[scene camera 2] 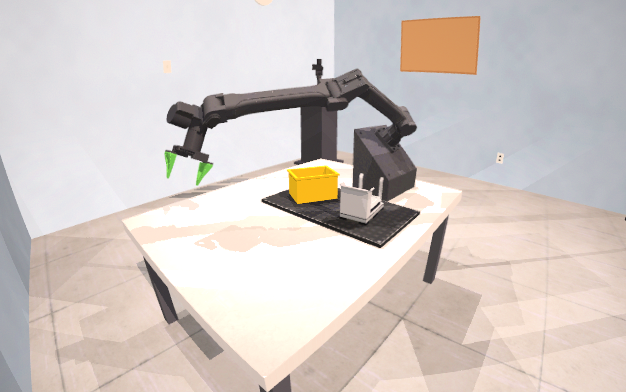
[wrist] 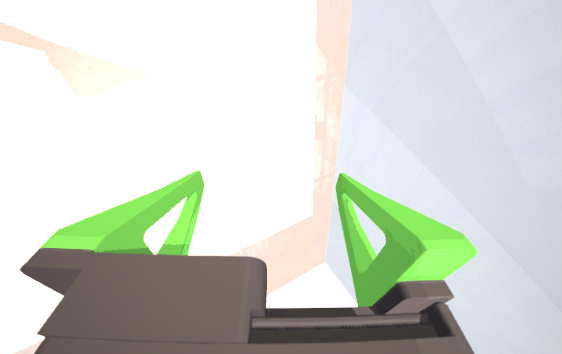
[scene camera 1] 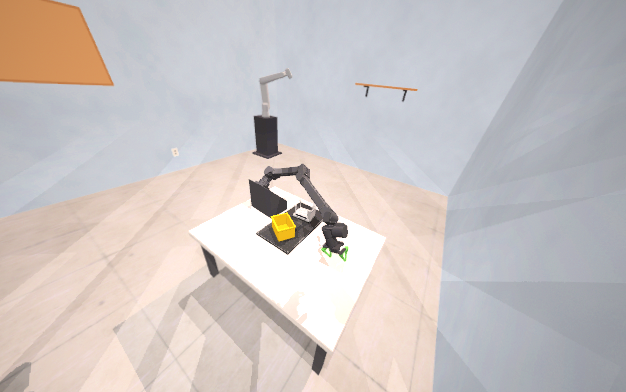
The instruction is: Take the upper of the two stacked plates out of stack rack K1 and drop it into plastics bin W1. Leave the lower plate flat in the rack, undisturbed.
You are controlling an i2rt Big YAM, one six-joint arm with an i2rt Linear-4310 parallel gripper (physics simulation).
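Seen in the pictures: gripper, fingertip midpoint: (scene camera 2: 182,181) (wrist: 270,178) (scene camera 1: 338,259); arm's base, link origin: (scene camera 2: 386,140) (scene camera 1: 262,186).
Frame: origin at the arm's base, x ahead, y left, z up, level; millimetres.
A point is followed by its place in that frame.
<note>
My gripper (scene camera 1: 337,258) {x 807, y -272, z -33 mm} (scene camera 2: 183,181) {x 807, y -272, z -33 mm} (wrist: 270,178) {x 807, y -272, z -33 mm} is open and empty, with its green fingers wide apart. It hangs above the white table, off the dark mat and well away from the rack and bin. The white stack rack K1 (scene camera 1: 305,215) (scene camera 2: 354,203) stands on the mat, with thin upright posts. The stacked plates are too small and too much hidden by the rack's wall to be told apart. The yellow plastics bin W1 (scene camera 1: 283,229) {x 389, y -213, z -94 mm} (scene camera 2: 314,189) {x 378, y -107, z -145 mm} stands upright beside the rack on the mat, with its top open. Neither rack nor bin shows in the wrist view.
The dark mat (scene camera 1: 287,247) {x 452, y -249, z -194 mm} (scene camera 2: 380,237) {x 476, y 216, z -194 mm} lies on the white table (scene camera 1: 265,260) {x 398, y -401, z -207 mm} (scene camera 2: 240,300) {x 897, y 96, z -207 mm}. The arm's dark base block (scene camera 1: 267,198) {x 125, y -75, z -27 mm} (scene camera 2: 387,167) {x 131, y 69, z -83 mm} stands behind it. My forearm (scene camera 1: 316,194) {x 564, y -132, z 212 mm} (scene camera 2: 280,97) {x 561, y -87, z 195 mm} reaches over the table. A second arm on a pedestal (scene camera 1: 266,136) (scene camera 2: 318,132) stands beyond the table.
</note>
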